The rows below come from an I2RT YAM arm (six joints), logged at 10 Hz.
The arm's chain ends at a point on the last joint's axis. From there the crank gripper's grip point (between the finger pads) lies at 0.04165 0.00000 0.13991 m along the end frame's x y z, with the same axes.
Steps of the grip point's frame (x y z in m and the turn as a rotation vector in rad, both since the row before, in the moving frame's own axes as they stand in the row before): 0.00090, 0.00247, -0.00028, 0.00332, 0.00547, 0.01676; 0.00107, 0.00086, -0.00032, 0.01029, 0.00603, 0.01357; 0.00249, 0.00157, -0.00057, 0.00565, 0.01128, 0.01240; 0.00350, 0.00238, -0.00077, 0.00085, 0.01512, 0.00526; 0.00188, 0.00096, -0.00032, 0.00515, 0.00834, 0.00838
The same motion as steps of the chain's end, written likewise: 0.00014, 0.00223, -0.00005, 0.00332, 0.00547, 0.01676; 0.00022, 0.00173, -0.00006, 0.01029, 0.00603, 0.01357; 0.00091, 0.00183, -0.00009, 0.00565, 0.01128, 0.01240; 0.00139, 0.00227, -0.00012, 0.00085, 0.01512, 0.00526; 0.00071, 0.00133, 0.00003, 0.00515, 0.00834, 0.00838
